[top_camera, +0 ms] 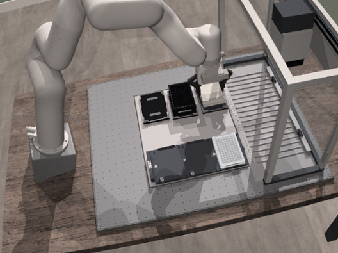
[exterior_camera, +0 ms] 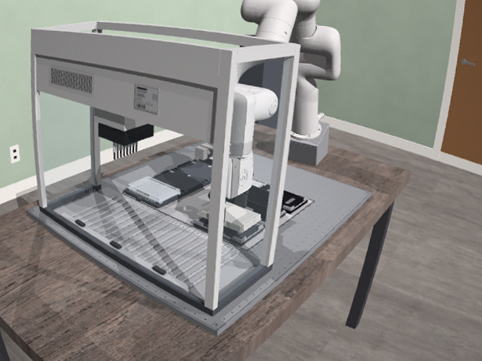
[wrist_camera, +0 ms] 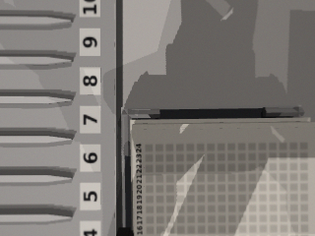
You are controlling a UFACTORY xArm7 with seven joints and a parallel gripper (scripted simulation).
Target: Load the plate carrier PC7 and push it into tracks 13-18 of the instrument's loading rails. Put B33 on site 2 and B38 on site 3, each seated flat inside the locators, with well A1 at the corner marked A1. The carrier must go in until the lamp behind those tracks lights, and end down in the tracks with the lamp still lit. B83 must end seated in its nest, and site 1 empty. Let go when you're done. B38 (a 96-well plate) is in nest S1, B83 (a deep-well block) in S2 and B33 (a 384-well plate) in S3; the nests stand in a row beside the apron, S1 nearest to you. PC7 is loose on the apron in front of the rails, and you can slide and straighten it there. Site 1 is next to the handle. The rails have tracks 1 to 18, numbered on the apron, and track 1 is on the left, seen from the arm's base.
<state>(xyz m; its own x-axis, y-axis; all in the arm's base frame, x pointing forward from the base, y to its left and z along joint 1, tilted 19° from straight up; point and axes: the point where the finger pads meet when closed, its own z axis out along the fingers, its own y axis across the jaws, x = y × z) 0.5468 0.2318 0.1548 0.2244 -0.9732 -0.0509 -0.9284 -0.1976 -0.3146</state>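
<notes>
The nest S3 is 40 mm below my hand. The rest, counted from my hand: nest S1 (220 mm behind, 40 mm to the right, 40 mm below); then cream 384-well plate B33 (10 mm below); then black deep-well block B83 (110 mm behind, 30 mm to the right, 20 mm below).
</notes>
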